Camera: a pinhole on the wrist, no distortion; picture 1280 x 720 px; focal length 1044.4 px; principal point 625.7 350.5 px. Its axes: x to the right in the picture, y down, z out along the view. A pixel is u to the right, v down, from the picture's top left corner.
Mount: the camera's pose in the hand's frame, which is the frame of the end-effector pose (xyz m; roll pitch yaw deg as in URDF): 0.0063 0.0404 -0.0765 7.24 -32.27 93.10
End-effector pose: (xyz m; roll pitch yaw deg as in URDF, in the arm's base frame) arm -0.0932 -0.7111 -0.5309 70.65 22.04 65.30
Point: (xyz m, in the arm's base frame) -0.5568 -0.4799 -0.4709
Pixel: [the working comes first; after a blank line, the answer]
In the camera's frame: -0.0485 -0.0511 -0.4295

behind the camera
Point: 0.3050 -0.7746 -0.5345
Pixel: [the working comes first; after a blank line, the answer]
In the camera's frame: 0.1258 -0.0299 0.4665

907.3 283.6
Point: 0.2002 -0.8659 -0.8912
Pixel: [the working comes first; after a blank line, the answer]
In the camera's frame: -0.2559 -0.0243 0.4952

85.9 299.2
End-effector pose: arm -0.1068 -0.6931 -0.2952 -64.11 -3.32 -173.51
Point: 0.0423 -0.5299 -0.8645
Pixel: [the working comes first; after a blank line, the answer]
In the camera's frame: 0.1869 0.1229 -0.4901

behind the camera
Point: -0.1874 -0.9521 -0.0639
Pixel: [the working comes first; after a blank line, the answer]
In the camera's frame: 0.0939 -0.0562 0.4217

858.4 211.4
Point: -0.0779 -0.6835 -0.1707
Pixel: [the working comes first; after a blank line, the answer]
In the camera's frame: -0.0636 0.0608 0.1828

262.3 697.7
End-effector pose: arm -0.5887 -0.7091 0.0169 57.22 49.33 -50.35
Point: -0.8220 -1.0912 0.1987
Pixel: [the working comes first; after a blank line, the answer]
In the camera's frame: 0.2340 0.1175 0.4994

1115.0 596.1
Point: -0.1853 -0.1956 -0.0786
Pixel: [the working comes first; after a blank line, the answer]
In the camera's frame: -0.1536 -0.0551 -0.5515

behind the camera
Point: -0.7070 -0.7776 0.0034
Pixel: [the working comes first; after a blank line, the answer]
In the camera's frame: -0.0199 0.0458 0.2163

529.6 571.7
